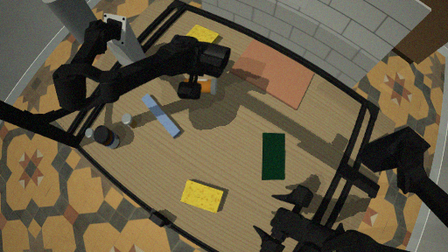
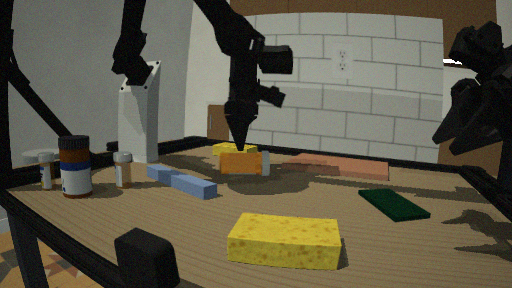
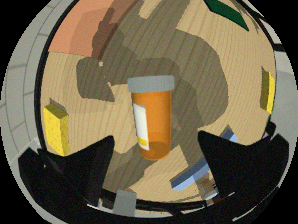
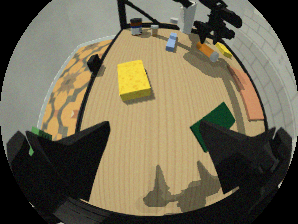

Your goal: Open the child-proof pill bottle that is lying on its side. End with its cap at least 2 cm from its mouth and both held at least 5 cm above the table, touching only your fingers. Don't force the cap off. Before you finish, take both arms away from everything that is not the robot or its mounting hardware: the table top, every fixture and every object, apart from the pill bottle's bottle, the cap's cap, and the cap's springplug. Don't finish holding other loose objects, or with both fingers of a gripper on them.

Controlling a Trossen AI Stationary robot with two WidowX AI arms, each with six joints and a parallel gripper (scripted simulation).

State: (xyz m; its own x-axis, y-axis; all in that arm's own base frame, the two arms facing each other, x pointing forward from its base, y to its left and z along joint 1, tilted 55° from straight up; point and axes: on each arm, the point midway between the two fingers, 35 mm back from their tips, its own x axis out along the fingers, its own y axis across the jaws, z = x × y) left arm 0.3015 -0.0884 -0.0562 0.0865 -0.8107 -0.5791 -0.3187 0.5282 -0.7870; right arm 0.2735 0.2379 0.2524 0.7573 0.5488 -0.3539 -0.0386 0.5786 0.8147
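My left gripper is now 7 cm above the orange pill bottle and 1 cm short of it. Round my left hand: blue bar: 14 cm behind, 8 cm to the left, 8 cm below; then cap: 7 cm below, 5 cm to the right, 2 cm ahead; then salmon mat: 21 cm to the right, 17 cm ahead, 9 cm below.
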